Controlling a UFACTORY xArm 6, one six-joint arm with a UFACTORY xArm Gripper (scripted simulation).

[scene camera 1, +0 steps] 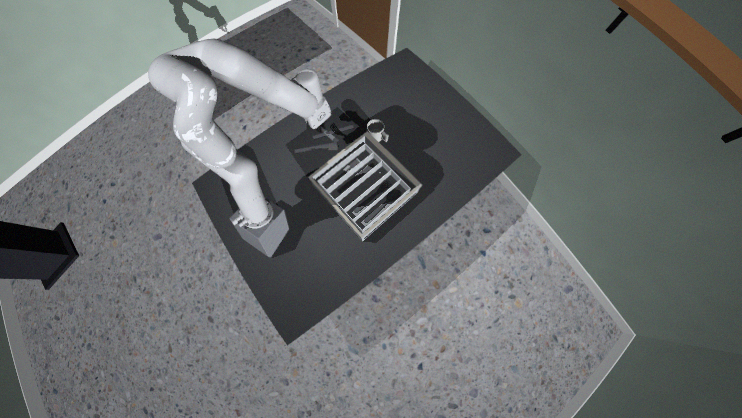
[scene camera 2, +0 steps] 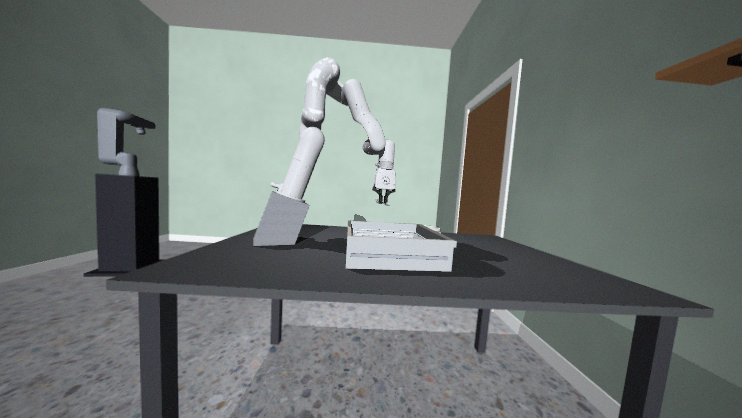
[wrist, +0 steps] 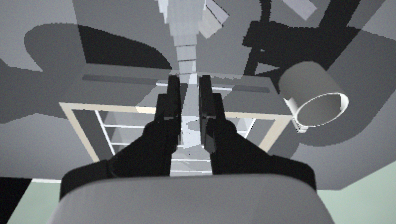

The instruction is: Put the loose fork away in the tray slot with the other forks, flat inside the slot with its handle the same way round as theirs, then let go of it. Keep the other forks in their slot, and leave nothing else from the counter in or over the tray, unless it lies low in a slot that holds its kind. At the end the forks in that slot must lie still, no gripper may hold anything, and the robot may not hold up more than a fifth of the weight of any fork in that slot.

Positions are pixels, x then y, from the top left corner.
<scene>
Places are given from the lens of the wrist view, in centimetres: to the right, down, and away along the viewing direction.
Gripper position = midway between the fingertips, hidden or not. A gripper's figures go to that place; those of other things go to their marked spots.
my gripper (wrist: 189, 91): -1, -2, 14
white mug (wrist: 314, 98): 17, -2, 27
</scene>
